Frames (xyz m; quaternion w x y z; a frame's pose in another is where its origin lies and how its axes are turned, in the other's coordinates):
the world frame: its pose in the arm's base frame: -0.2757 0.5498 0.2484 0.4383 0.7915 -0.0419 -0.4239
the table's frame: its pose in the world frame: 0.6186 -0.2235 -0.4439 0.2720 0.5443 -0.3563 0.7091
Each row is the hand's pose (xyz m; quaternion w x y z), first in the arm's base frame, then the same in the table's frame.
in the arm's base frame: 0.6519 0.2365 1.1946 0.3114 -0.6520 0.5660 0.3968
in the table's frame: -0.1161 -0.3990 -1.4346 0.7546 -0.2766 -0.3510 -0.4806
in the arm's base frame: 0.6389 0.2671 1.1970 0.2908 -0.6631 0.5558 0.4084
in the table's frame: -0.1212 -0.3661 -1.4330 0.7480 -0.2942 -0.3339 -0.4924
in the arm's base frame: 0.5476 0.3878 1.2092 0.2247 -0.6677 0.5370 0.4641
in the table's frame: -0.1075 -0.2149 -1.4300 0.7330 -0.3670 -0.2859 -0.4963
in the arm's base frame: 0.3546 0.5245 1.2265 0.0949 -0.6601 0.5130 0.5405
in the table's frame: -0.0162 0.0040 -1.4314 0.7094 -0.4771 -0.1833 -0.4853
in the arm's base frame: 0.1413 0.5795 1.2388 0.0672 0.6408 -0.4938 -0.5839
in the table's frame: 0.1353 0.1642 -1.4393 0.6843 -0.5638 -0.0414 -0.4606
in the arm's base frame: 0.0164 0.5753 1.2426 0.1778 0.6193 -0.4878 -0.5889
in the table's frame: 0.2433 0.2269 -1.4455 0.6701 -0.5986 0.0619 -0.4344
